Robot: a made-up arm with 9 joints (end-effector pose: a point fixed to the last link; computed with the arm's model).
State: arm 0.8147 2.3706 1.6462 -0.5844 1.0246 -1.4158 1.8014 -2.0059 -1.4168
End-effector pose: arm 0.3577 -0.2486 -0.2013 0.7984 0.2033 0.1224 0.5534
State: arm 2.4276 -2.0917 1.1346 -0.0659 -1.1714 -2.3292 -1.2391 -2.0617 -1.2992
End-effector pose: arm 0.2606 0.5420 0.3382 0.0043 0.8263 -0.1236 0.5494
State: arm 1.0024 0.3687 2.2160 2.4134 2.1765 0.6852 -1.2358 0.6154 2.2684
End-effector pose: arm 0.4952 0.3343 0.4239 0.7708 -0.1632 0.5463 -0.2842
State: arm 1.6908 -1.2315 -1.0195 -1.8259 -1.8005 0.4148 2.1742 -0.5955 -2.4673
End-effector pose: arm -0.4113 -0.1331 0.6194 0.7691 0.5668 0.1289 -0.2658
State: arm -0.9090 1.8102 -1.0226 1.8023 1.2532 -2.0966 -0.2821 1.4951 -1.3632
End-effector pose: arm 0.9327 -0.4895 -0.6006 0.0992 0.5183 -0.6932 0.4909
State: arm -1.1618 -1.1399 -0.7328 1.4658 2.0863 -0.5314 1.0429 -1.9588 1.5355
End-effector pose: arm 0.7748 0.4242 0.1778 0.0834 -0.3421 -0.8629 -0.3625
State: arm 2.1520 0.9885 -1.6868 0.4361 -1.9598 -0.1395 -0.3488 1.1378 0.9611
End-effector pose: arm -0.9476 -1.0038 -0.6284 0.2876 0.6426 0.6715 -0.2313
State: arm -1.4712 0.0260 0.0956 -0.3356 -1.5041 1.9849 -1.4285 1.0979 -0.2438
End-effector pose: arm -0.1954 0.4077 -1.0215 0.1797 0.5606 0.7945 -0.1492
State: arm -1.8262 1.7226 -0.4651 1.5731 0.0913 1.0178 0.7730 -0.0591 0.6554
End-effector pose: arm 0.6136 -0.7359 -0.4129 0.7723 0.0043 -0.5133 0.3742
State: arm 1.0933 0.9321 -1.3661 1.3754 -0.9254 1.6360 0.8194 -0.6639 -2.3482
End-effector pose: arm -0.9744 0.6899 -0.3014 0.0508 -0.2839 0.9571 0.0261
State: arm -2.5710 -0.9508 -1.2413 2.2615 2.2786 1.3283 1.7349 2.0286 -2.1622
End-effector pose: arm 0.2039 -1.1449 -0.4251 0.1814 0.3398 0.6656 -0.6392
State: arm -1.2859 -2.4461 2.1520 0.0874 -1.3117 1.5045 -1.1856 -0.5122 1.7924
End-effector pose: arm -0.0240 0.7591 -0.2132 0.2606 -0.5368 0.5353 -0.5978
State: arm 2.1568 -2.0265 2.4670 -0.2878 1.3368 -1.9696 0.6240 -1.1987 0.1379
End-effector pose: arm -0.1940 -0.1520 -0.4715 0.3343 0.1021 0.5190 -0.7801
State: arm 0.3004 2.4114 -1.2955 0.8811 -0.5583 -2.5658 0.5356 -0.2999 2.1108
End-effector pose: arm 0.1759 1.3634 -0.5097 0.4136 -0.1865 -0.2578 -0.8531
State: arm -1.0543 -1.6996 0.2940 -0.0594 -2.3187 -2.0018 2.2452 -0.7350 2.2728
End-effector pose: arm 0.0242 -0.3413 0.2132 0.6989 -0.2004 -0.1629 0.6669
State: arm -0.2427 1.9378 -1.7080 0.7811 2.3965 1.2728 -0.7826 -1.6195 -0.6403
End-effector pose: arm 0.1210 0.5456 0.0194 0.0726 -0.5171 -0.8467 0.1025
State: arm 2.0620 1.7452 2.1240 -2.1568 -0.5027 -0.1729 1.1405 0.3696 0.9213
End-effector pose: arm 0.2972 -0.5038 -0.1937 0.3643 0.2462 0.8952 0.0724
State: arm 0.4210 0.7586 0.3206 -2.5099 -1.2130 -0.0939 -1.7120 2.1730 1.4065
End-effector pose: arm -0.7853 0.4842 -0.6467 0.5299 0.2032 -0.6868 -0.4541
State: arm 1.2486 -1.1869 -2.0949 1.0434 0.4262 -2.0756 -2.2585 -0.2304 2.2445
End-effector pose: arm -1.1925 0.6148 -0.4300 0.6651 -0.6277 0.1878 -0.3583
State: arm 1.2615 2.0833 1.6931 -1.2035 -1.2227 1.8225 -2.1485 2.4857 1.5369
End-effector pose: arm -0.0660 -0.4203 0.7315 0.9089 0.3964 0.0787 0.1030
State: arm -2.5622 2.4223 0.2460 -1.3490 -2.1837 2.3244 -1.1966 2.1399 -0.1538
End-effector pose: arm -0.8764 0.1702 0.0949 0.3833 0.3270 -0.0903 -0.8591
